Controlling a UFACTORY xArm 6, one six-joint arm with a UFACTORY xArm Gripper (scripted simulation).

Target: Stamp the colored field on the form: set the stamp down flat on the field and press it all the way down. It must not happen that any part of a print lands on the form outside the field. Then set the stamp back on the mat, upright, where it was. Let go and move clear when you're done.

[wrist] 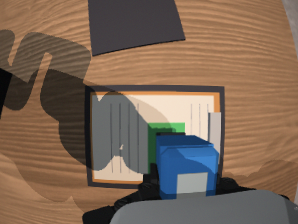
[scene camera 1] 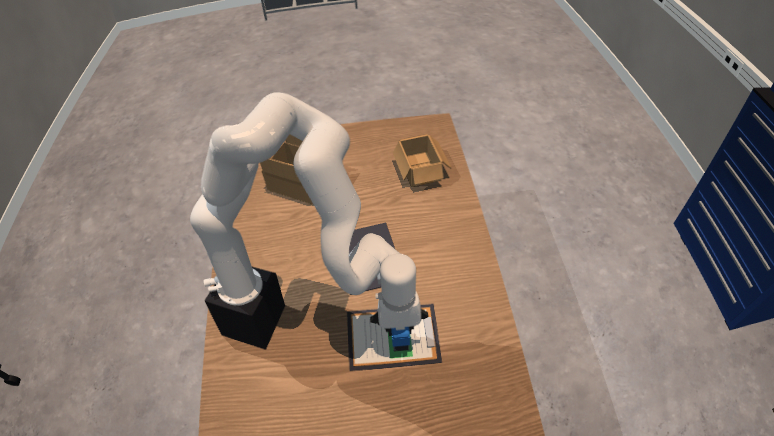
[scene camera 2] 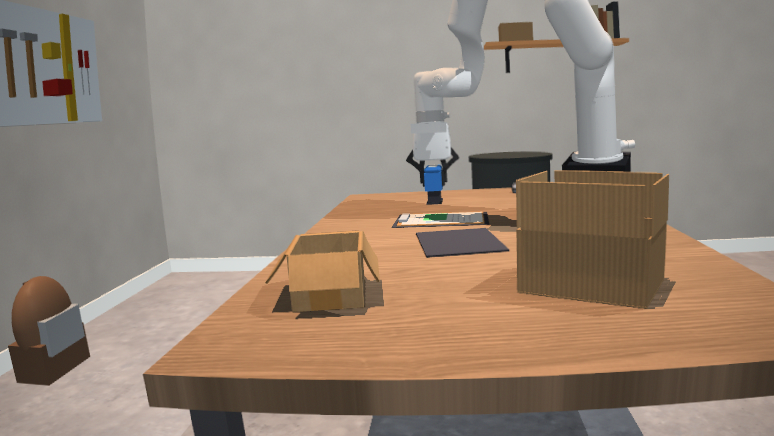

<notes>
In view: my gripper [scene camera 2: 434, 185], a stamp [wrist: 187, 165], a large cardboard box [scene camera 2: 577, 240], a clipboard [scene camera 1: 370, 347] and a dark mat [scene camera 2: 478, 240].
The large cardboard box also shows in scene camera 1 [scene camera 1: 279, 177]. My gripper shows as well in the wrist view [wrist: 176, 175] and in scene camera 1 [scene camera 1: 399, 330]. The clipboard also shows in the wrist view [wrist: 121, 121] and in scene camera 2 [scene camera 2: 456, 218]. The wrist view does not show the large cardboard box: it is out of frame.
</notes>
